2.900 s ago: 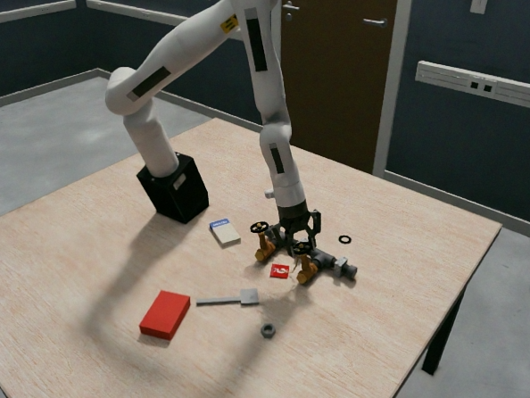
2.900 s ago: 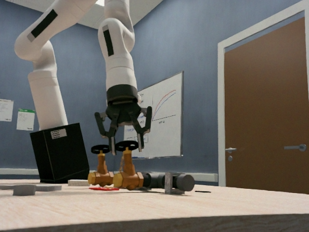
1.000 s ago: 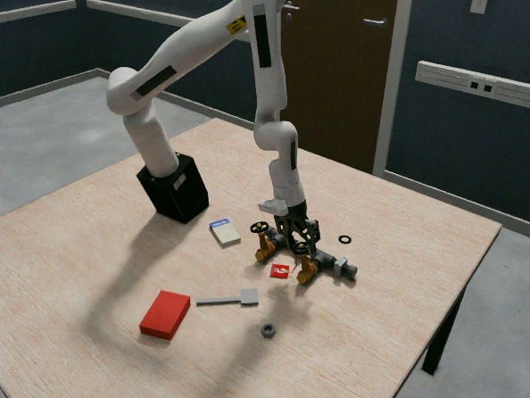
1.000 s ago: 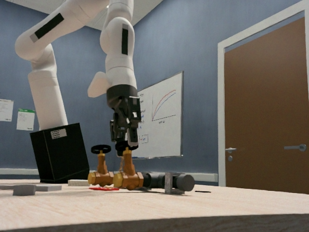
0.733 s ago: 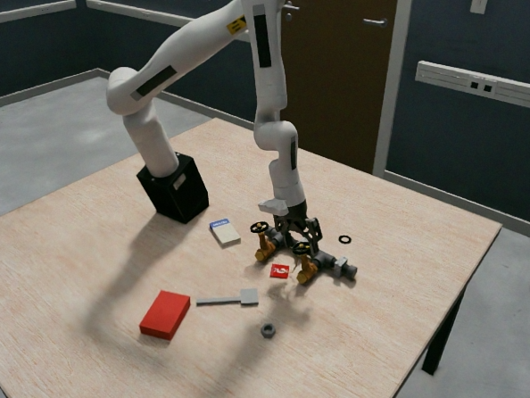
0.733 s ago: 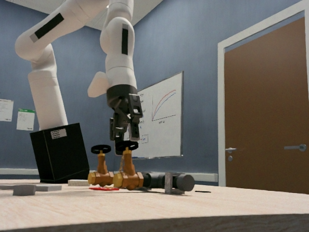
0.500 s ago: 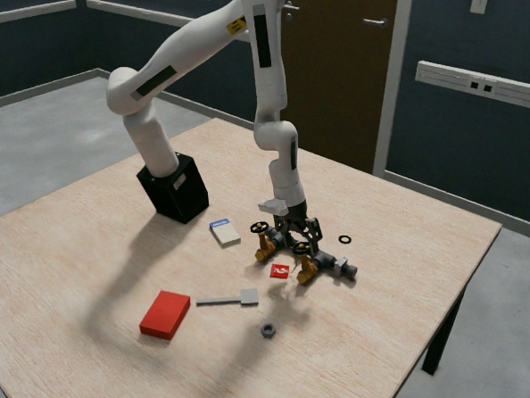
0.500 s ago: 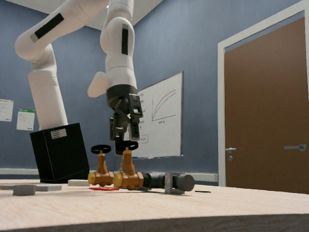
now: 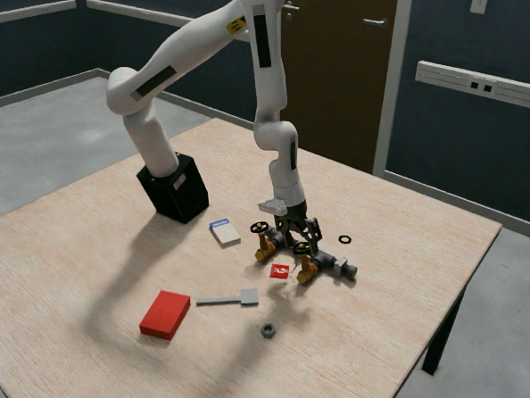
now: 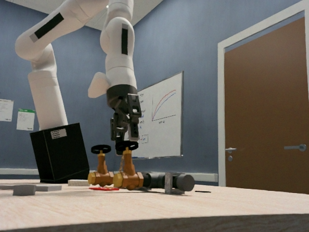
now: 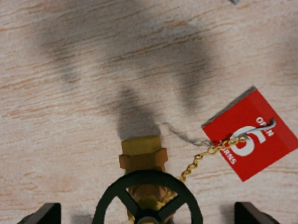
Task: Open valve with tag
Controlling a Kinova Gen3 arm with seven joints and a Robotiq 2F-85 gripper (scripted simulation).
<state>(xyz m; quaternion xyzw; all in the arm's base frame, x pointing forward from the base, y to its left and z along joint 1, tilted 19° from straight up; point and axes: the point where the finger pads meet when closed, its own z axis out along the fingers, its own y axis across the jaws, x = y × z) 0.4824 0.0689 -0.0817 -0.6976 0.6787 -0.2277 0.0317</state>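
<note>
Now: the red tag 10 cm below my hand, 6 cm behind it and 3 cm to the right of it. Round my hand: red block (35 cm to the right, 13 cm behind, 8 cm below); then white card box (29 cm behind, 9 cm below, 3 cm to the right); then grey t-shaped tool (19 cm to the right, 9 cm below, 6 cm behind).
</note>
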